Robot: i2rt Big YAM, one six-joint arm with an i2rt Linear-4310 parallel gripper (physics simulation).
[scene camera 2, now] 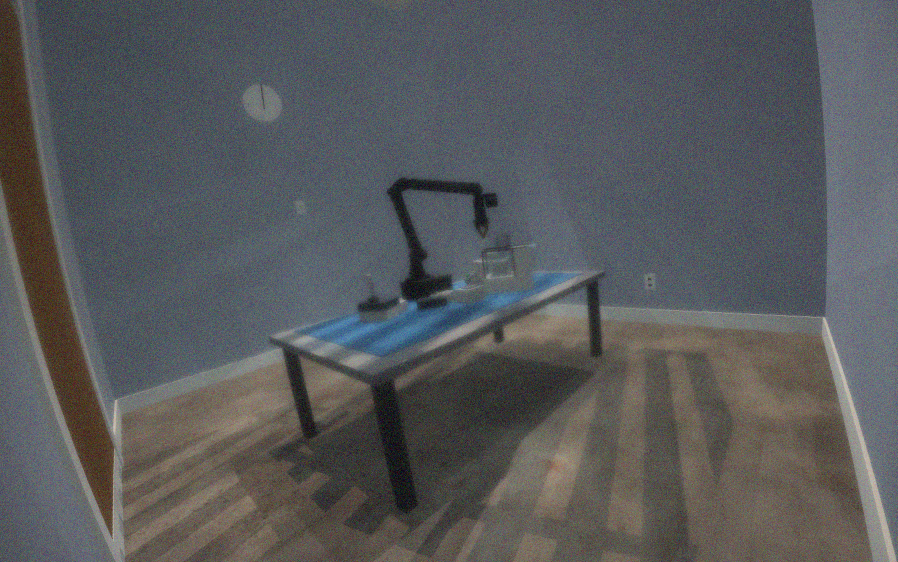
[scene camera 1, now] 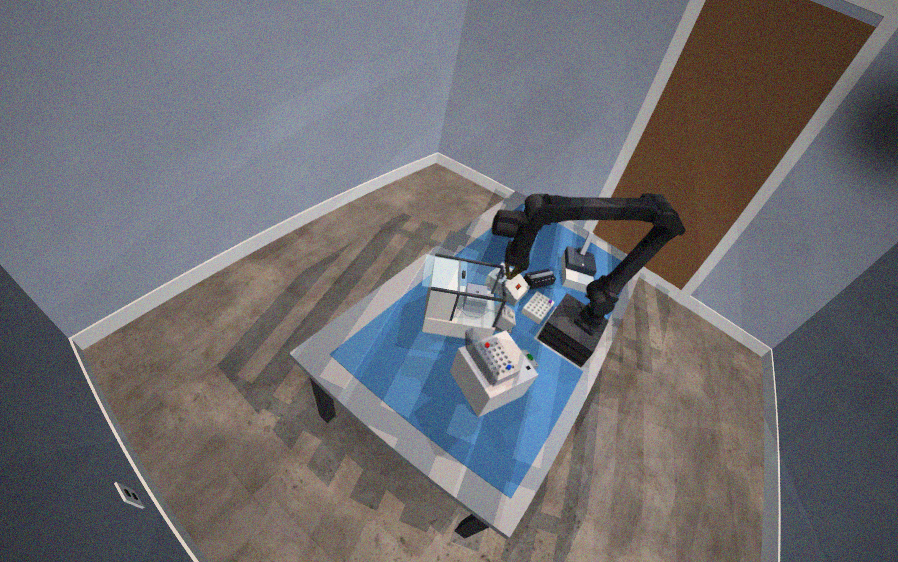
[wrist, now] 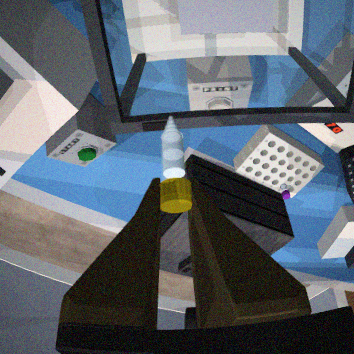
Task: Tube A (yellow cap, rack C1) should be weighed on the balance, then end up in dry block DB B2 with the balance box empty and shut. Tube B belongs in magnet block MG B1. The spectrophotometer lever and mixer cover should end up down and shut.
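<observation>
My gripper [scene camera 1: 509, 272] [scene camera 2: 482, 233] [wrist: 173, 187] is shut on the yellow cap of Tube A [wrist: 173, 160], whose clear pointed body sticks out beyond the fingertips. It is high above the table, near the balance box [scene camera 1: 449, 327] [wrist: 235, 119]. The box's black frame and glass fill the top of the wrist view; its top appears open. A white rack [scene camera 1: 537, 306] [wrist: 265, 165] bears a purple-capped tube [wrist: 285, 194]. A white block with a red display [scene camera 1: 515, 288] stands beside the balance. A dark-topped device [scene camera 1: 579, 273] [scene camera 2: 376, 308] has an upright light rod. Tube B's identity is unclear.
The black arm base [scene camera 1: 569, 331] [wrist: 240, 197] stands beside the white rack. A large white box [scene camera 1: 486, 394] has a sloped panel with red and blue caps. A green-button box [wrist: 75, 147] and a print-button box [wrist: 220, 87] are near the balance. A black block [scene camera 1: 539, 278] lies beyond the rack.
</observation>
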